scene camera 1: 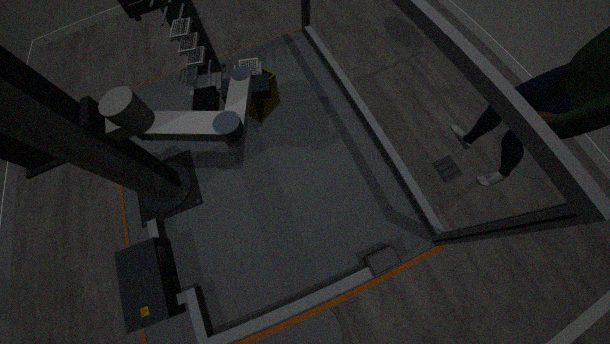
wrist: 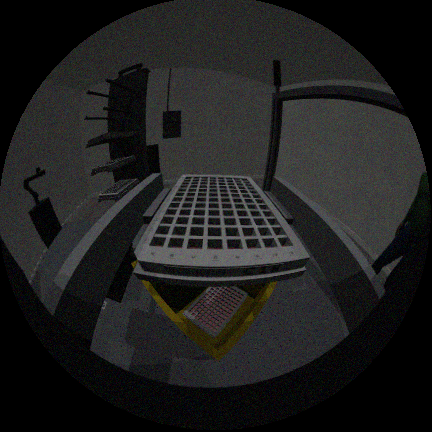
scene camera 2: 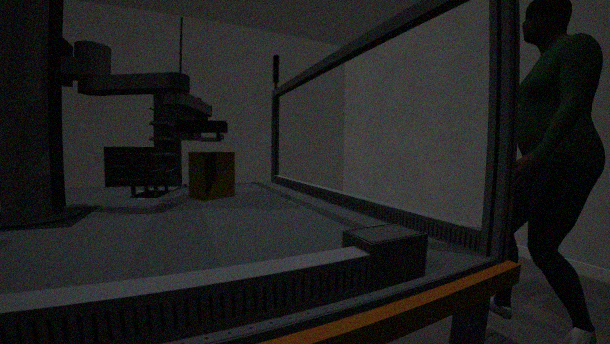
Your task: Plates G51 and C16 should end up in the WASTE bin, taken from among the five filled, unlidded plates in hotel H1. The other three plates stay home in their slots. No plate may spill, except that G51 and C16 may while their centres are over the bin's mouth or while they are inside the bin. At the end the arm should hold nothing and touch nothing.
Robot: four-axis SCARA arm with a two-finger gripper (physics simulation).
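Frame: origin at the arm's base, x left, y ahead, z down, level; millimetres.
Where they show: gripper, fingertip midpoint: (scene camera 1: 248, 65) (wrist: 217, 182); arm's base at its link origin: (scene camera 1: 168, 187) (scene camera 2: 34, 221).
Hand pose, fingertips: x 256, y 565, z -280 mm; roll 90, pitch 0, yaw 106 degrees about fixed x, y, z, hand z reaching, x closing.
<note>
Each offset is from my fingertips to the top centre of the thing.
My gripper (scene camera 1: 251, 67) (scene camera 2: 216, 134) (wrist: 217, 182) is shut on a white gridded plate, C16 {dx -17, dy -5, dz +5 mm} (scene camera 1: 248, 63) (wrist: 220, 259), gripped by its two sides and level. It is held above the yellow WASTE bin {dx -24, dy +3, dz +67 mm} (scene camera 1: 273, 97) (scene camera 2: 212, 176) (wrist: 218, 350), whose mouth is partly hidden by the plate in the wrist view. A second plate {dx -17, dy +6, dz +247 mm} (wrist: 216, 310) with pinkish wells lies inside the bin, turned at an angle; its label is unreadable. Hotel H1 (scene camera 1: 205, 40) (wrist: 127, 107) stands left of the bin with gridded plates {dx +282, dy -218, dz +73 mm} (scene camera 1: 195, 55) (wrist: 119, 189) on some shelves. Labels there are too small to read.
A dark box {dx +116, dy -264, dz +197 mm} (scene camera 1: 206, 98) stands between the hotel and the arm's forearm. The arm's column (scene camera 1: 167, 175) (scene camera 2: 30, 110) is at the left. A framed fence (scene camera 1: 372, 130) (scene camera 2: 275, 130) runs along the right, with a person (scene camera 1: 575, 95) (scene camera 2: 560, 115) beyond it. A low box {dx -923, dy +185, dz +192 mm} (scene camera 1: 384, 260) (scene camera 2: 387, 250) sits at the front edge.
</note>
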